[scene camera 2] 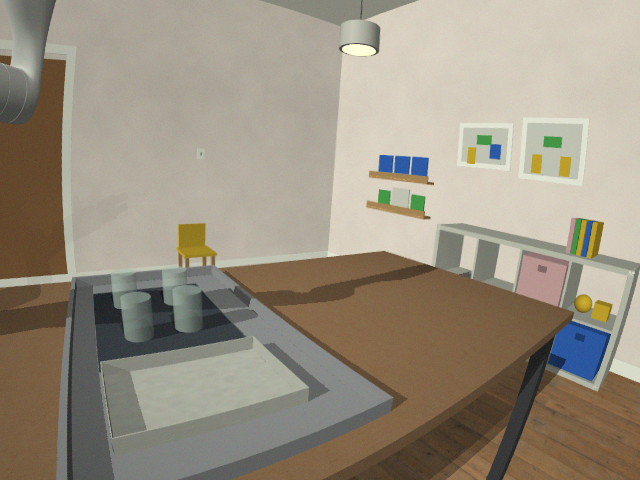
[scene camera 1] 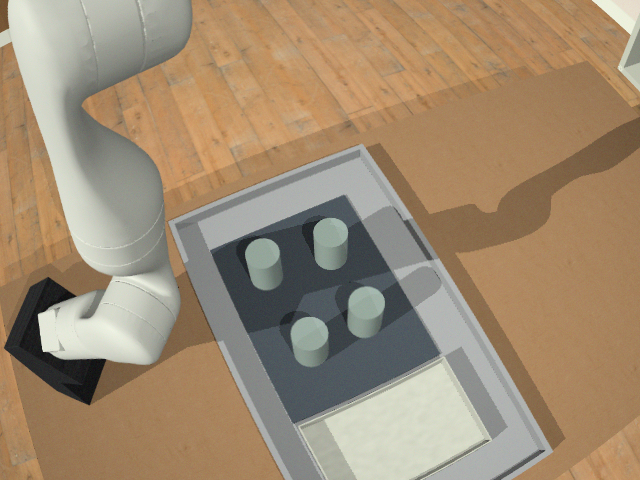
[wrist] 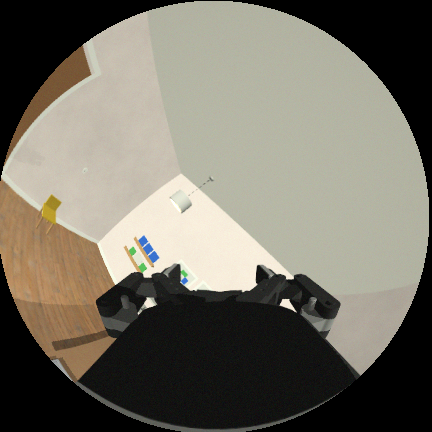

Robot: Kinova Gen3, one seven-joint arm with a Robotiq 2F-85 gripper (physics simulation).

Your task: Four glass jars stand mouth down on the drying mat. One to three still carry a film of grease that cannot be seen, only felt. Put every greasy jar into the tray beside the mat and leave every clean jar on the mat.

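Places are measured from the arm's base along level axes (x ahead, y down, z left), in millimetres.
Pixels of known places: gripper, fingertip midpoint: (wrist: 218, 273); arm's base at its link origin: (scene camera 1: 64, 331).
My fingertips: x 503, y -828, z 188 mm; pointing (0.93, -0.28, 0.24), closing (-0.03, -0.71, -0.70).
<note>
Ahead of a thing's pixels: the offset from my fingertips to its middle. "spot": to the spot under its first point. Level surfaces: height alone.
Four pale green glass jars stand mouth down on the dark drying mat @[dy +1104 mm] (scene camera 1: 351, 377) (scene camera 2: 111, 349): a back left jar @[dx -120, dy +1060, dz -104 mm] (scene camera 1: 265, 264), a back right jar @[dx +13, dy +1060, dz -124 mm] (scene camera 1: 330, 243), a front left jar @[dx -117, dy +1060, dz -288 mm] (scene camera 1: 309, 342) and a front right jar @[dx +0, dy +1060, dz -284 mm] (scene camera 1: 366, 312). The four jars also show in scene camera 2. The cream tray @[dx -65, dy +1092, dz -525 mm] (scene camera 1: 403, 428) (scene camera 2: 217, 384) lies beside the mat and holds no jar. My gripper (wrist: 218, 273) is open and empty in the wrist view, with its two fingers wide apart and the wall and ceiling beyond them. The fingers do not show in the scene views.
A grey raised-edge surround @[spot: dx +174, dy +1079, dz -484 mm] (scene camera 1: 493, 356) (scene camera 2: 330, 369) encloses the mat and tray on the brown table @[dy +1109 mm] (scene camera 1: 527, 289) (scene camera 2: 392, 320). A black open box-like object (scene camera 1: 77, 390) is at the left, partly behind my arm (scene camera 1: 124, 217). A yellow chair (scene camera 2: 192, 237) (wrist: 51, 210) stands by the far wall.
</note>
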